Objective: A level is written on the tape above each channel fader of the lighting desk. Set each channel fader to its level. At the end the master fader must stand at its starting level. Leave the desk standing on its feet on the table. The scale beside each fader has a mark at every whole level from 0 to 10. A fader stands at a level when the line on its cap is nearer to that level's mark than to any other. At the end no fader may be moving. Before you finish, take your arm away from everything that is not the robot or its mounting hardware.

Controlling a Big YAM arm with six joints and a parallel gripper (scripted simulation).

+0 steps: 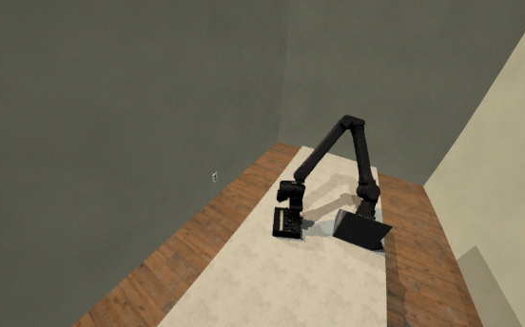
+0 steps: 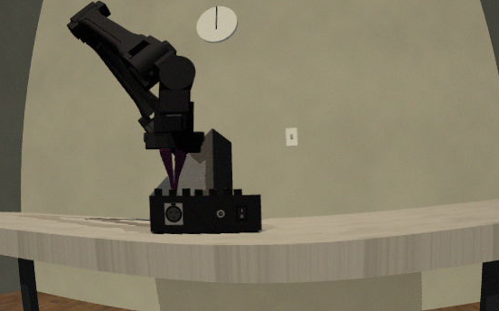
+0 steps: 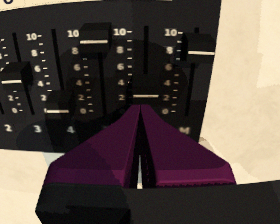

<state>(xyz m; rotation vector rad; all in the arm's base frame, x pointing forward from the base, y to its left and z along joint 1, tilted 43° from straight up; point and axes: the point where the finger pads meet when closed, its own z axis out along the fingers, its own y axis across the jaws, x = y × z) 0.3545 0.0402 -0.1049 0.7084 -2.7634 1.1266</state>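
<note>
Now: the channel 6 fader 10 mm ahead of my hand. The rest, counted from my hand: master fader (50 mm ahead, 10 mm to the right); then channel 5 fader (40 mm to the left, 30 mm ahead); then channel 4 fader (40 mm to the left, 10 mm behind).
</note>
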